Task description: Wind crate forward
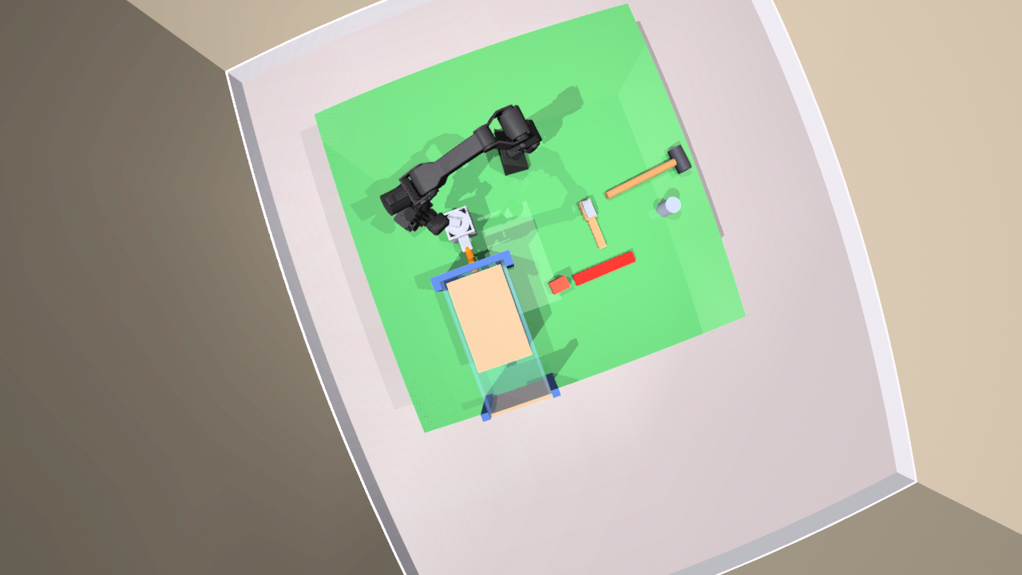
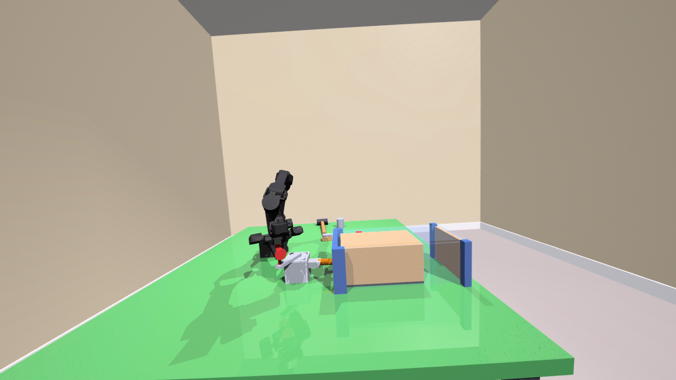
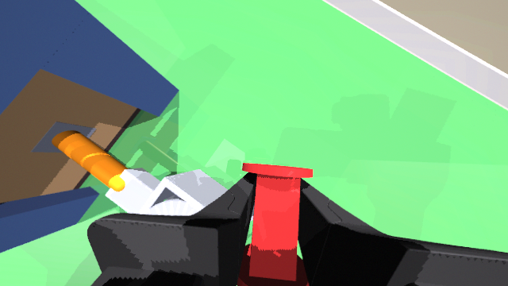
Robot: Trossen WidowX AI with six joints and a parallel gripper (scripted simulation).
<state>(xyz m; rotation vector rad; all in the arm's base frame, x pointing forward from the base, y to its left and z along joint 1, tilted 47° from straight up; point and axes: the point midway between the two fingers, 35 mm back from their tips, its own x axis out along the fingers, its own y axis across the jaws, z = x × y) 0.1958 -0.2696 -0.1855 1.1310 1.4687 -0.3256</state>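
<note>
Now: the winch handle 50 mm to the left of my gripper tip and 20 mm below it. Round my gripper tip: blue steel frame 180 mm ahead, 140 mm to the left, 20 mm below; then winch 100 mm to the left, 100 mm below; then red knob 20 mm to the left, 10 mm behind, 10 mm above.
</note>
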